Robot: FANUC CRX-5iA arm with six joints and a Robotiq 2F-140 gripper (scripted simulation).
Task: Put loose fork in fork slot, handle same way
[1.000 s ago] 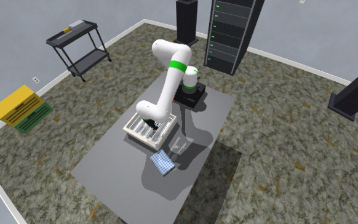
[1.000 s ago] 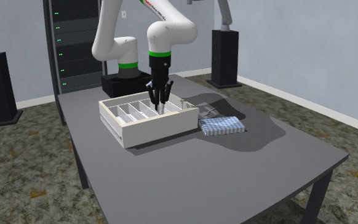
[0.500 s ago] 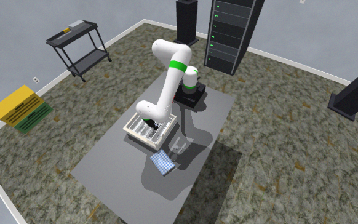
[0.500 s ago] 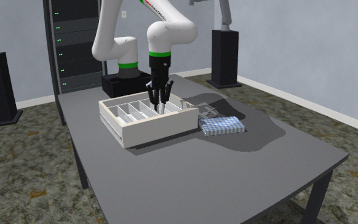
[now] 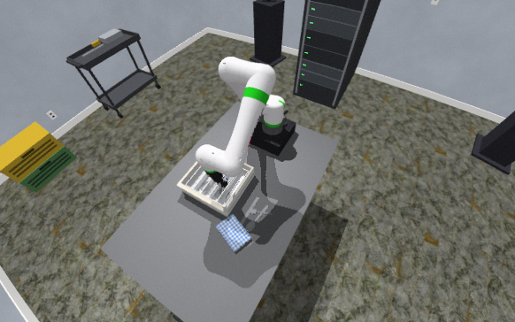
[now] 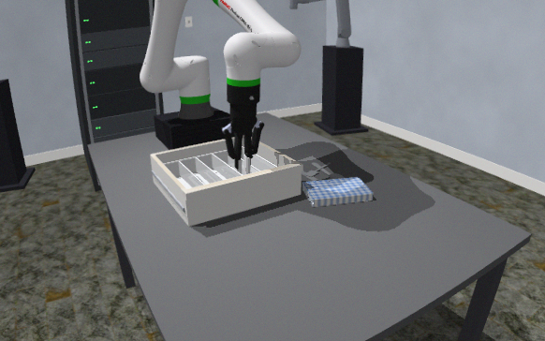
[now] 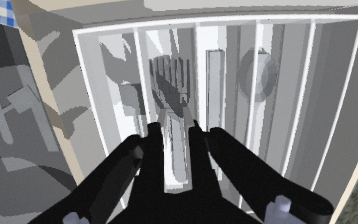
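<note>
My gripper is now 6 cm to the left of the cream cutlery tray, 2 cm past it and 1 cm above it. The rest, counted from my hand: blue checked napkin: 24 cm to the left, 15 cm ahead, 5 cm below.
</note>
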